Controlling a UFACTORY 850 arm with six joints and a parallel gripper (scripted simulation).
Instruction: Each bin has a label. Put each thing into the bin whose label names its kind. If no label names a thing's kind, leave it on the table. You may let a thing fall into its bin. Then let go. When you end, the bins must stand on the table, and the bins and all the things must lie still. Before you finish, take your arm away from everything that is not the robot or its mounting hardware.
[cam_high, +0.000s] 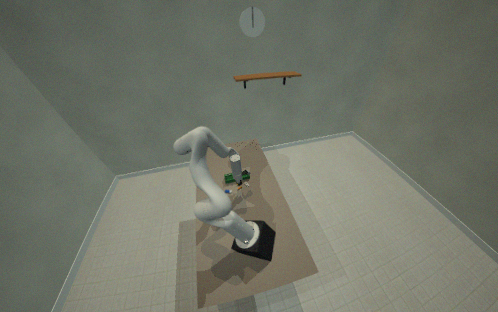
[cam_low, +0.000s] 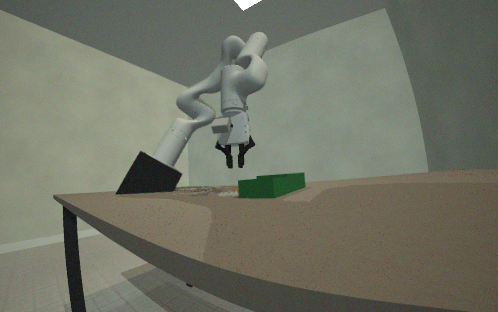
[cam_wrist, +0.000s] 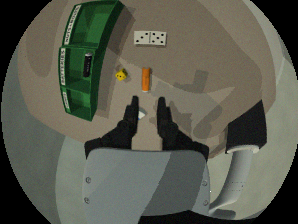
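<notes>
The orange battery is 9 cm below my hand. Also, from my hand: blue thing (1 cm behind, 10 cm to the left, 9 cm below); white domino (3 cm ahead, 8 cm to the right, 9 cm below); yellow die (5 cm ahead, 1 cm to the left, 9 cm below).
</notes>
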